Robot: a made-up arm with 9 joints. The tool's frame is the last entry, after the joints. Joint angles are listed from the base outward. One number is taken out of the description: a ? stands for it. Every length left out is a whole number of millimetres.
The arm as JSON. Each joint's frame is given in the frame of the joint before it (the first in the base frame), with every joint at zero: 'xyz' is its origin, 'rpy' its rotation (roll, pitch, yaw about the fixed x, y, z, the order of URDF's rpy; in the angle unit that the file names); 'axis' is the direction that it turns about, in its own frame. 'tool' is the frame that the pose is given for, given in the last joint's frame.
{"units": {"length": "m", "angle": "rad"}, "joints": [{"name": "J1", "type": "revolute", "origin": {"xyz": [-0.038, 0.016, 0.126], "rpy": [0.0, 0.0, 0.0]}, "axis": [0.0, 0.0, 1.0]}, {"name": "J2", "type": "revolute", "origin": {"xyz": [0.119, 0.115, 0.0], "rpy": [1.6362, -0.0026, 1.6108]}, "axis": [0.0, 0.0, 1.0]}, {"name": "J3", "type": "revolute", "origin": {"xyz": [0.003, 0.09, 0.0], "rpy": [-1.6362, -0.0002, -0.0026]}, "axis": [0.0, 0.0, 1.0]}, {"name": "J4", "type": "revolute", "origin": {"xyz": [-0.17, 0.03, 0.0], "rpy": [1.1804, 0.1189, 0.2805]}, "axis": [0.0, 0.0, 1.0]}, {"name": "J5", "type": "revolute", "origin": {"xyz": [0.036, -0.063, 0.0], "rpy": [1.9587, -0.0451, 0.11]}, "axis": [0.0, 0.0, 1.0]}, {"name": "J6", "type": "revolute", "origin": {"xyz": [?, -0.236, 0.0], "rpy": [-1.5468, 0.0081, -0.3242]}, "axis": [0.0, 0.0, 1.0]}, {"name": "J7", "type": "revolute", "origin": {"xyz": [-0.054, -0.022, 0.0], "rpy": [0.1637, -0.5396, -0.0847]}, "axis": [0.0, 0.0, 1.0]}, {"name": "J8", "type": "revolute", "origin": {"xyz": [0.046, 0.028, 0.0], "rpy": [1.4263, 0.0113, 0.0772]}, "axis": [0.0, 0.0, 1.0]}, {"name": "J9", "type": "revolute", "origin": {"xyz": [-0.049, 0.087, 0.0], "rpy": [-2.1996, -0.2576, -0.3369]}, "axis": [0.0, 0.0, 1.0]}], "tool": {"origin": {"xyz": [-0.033, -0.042, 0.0], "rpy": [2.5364, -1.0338, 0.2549]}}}
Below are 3 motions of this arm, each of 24 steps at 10 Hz.
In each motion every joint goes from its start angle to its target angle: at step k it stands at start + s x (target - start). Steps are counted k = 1, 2, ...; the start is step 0. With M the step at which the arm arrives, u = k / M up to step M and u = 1 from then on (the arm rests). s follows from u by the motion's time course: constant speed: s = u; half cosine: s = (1 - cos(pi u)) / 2; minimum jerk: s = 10 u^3 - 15 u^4 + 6 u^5.
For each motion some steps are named. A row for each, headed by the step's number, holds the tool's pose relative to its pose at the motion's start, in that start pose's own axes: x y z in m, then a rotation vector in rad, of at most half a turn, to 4 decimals.
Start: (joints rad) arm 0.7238 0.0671 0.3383 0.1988 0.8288 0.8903 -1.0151 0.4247 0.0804
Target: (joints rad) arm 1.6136 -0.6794 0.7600 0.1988 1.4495 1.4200 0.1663 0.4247 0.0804
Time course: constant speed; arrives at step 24
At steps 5, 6, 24:
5: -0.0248 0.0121 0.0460 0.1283 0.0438 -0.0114
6: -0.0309 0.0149 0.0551 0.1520 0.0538 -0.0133
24: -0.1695 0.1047 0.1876 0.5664 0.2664 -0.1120

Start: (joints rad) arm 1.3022 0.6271 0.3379 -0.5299 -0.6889 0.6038 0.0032 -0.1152 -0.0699
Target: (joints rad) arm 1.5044 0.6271 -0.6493 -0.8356 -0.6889 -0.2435 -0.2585 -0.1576 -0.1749
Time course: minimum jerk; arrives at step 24
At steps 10, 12, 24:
10: 0.0711 -0.0301 0.0170 -0.2785 -0.1367 0.3201
12: 0.1069 -0.0410 0.0226 -0.3589 -0.2188 0.4852
24: 0.2359 -0.0487 0.0270 -0.4067 -0.5788 1.0471

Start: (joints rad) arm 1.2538 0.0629 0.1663 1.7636 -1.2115 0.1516 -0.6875 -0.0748 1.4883
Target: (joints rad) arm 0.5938 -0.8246 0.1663 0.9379 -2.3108 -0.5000 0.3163 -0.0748 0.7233
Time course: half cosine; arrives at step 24
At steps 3, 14, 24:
3: -0.0057 -0.0044 -0.0030 -0.0137 0.0139 0.0426
14: 0.0284 -0.1055 -0.0520 -0.1283 0.2812 0.4546
24: 0.1058 -0.1688 -0.1281 -0.2747 0.5404 0.4394

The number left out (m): 0.252
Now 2 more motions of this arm.
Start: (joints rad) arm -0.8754 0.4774 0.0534 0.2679 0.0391 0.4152 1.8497 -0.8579 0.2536
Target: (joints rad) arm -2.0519 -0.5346 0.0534 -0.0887 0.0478 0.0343 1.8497 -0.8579 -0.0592
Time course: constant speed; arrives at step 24
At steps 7, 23, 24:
7: -0.0080 0.0330 -0.0099 0.0698 -0.6257 -0.0436
23: 0.0145 0.1120 -0.0249 -0.3882 -1.9918 -0.1501
24: 0.0180 0.1164 -0.0257 -0.4467 -2.0646 -0.1498

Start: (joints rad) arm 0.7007 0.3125 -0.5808 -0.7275 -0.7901 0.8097 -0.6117 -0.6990 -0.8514
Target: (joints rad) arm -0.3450 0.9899 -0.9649 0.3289 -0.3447 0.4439 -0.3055 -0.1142 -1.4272
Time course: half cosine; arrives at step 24
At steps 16, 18, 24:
16: -0.0076 0.0660 -0.3100 -0.4614 1.3580 1.4572
18: -0.0313 0.0558 -0.3335 -0.4284 1.5556 1.6620
24: -0.0620 0.0339 -0.3557 -0.3284 1.8524 1.9144

